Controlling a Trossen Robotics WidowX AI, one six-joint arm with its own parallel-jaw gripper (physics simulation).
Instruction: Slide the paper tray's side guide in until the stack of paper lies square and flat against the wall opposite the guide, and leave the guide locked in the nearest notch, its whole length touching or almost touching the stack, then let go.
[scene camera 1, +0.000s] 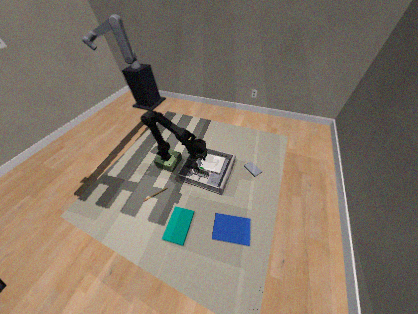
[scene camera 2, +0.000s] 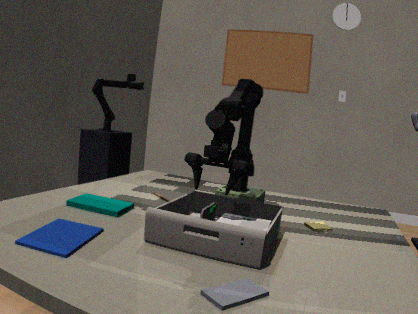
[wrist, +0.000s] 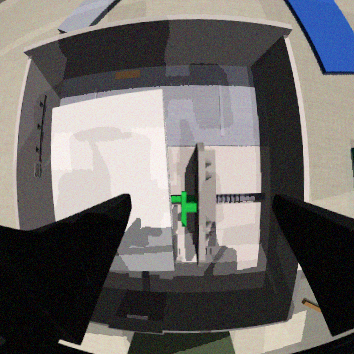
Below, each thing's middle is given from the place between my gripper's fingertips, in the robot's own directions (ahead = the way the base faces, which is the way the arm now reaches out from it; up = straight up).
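Scene:
The teal sheet (scene camera 2: 112, 207) is 38 cm to the right of my hand, 2 cm ahead of it and 11 cm below it. Counting from my hand again, I find the grey card (scene camera 2: 242, 289) 32 cm ahead, 19 cm to the left and 12 cm below, while the white paper stack (wrist: 102, 147) is 10 cm to the left, 9 cm below and 1 cm ahead. As for the side guide (wrist: 203, 202), my hand is 8 cm above it and 1 cm past it.

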